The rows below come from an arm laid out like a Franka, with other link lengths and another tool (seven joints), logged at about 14 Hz.
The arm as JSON. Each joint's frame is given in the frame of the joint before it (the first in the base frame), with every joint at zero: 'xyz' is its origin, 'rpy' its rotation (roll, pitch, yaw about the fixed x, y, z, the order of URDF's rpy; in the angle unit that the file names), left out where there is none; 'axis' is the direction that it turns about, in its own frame. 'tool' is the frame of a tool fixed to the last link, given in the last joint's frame.
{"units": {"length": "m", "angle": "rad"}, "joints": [
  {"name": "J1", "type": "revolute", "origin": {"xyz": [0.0, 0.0, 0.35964]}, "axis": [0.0, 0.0, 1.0]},
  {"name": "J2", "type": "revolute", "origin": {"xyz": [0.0, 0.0, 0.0]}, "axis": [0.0, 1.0, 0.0]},
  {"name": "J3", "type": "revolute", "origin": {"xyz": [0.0, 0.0, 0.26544]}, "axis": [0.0, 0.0, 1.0]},
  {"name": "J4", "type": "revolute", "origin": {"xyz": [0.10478, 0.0, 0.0]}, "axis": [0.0, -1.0, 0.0]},
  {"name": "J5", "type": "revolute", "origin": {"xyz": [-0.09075, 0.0, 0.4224]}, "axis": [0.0, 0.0, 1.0]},
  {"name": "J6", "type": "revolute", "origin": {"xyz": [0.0, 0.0, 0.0]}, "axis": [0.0, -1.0, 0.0]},
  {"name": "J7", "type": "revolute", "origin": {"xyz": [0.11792, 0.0, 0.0]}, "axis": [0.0, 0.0, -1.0]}
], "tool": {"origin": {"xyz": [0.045, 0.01, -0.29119], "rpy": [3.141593, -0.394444, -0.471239]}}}
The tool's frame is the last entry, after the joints.
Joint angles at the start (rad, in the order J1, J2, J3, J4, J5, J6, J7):
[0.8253 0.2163 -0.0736 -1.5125 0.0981 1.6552 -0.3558]
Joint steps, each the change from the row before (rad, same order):
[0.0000 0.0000 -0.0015 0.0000 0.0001 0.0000 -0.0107]
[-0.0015 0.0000 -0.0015 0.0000 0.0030 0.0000 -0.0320]
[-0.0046 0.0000 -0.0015 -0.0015 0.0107 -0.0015 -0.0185]
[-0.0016 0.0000 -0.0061 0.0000 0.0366 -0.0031 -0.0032]
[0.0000 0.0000 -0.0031 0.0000 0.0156 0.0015 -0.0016]
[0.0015 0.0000 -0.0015 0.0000 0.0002 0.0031 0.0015]
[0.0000 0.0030 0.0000 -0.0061 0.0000 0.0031 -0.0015]
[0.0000 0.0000 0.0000 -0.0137 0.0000 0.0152 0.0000]
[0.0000 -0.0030 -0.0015 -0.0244 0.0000 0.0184 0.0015]
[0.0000 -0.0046 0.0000 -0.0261 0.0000 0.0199 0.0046]
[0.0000 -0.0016 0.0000 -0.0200 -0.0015 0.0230 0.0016]
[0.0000 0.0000 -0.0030 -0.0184 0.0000 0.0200 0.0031]
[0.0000 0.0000 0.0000 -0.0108 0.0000 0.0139 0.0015]
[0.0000 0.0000 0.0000 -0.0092 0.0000 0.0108 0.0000]
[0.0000 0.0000 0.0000 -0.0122 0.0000 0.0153 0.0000]
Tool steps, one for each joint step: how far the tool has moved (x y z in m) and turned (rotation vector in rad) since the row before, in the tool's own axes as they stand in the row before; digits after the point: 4 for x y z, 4 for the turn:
[-0.0001 0.0006 -0.0001 0.0035 0.0002 -0.0085]
[-0.0005 0.0002 -0.0005 0.0137 0.0000 -0.0255]
[-0.0009 0.0009 0.0001 0.0142 -0.0031 -0.0064]
[-0.0001 -0.0048 -0.0014 0.0300 -0.0040 0.0205]
[0.0009 -0.0022 -0.0007 0.0130 0.0012 0.0083]
[0.0011 -0.0001 -0.0001 -0.0005 0.0031 0.0014]
[-0.0024 0.0009 0.0046 -0.0006 -0.0058 -0.0003]
[-0.0009 0.0013 0.0056 -0.0010 0.0017 0.0020]
[-0.0036 0.0032 0.0082 -0.0029 -0.0025 0.0058]
[-0.0037 0.0023 0.0079 -0.0032 -0.0013 0.0075]
[-0.0010 0.0022 0.0070 -0.0031 0.0049 0.0034]
[-0.0014 0.0040 0.0073 -0.0042 0.0024 0.0080]
[-0.0005 0.0011 0.0043 -0.0014 0.0033 0.0029]
[-0.0008 0.0009 0.0036 -0.0007 0.0017 0.0013]
[-0.0008 0.0012 0.0048 -0.0009 0.0033 0.0017]

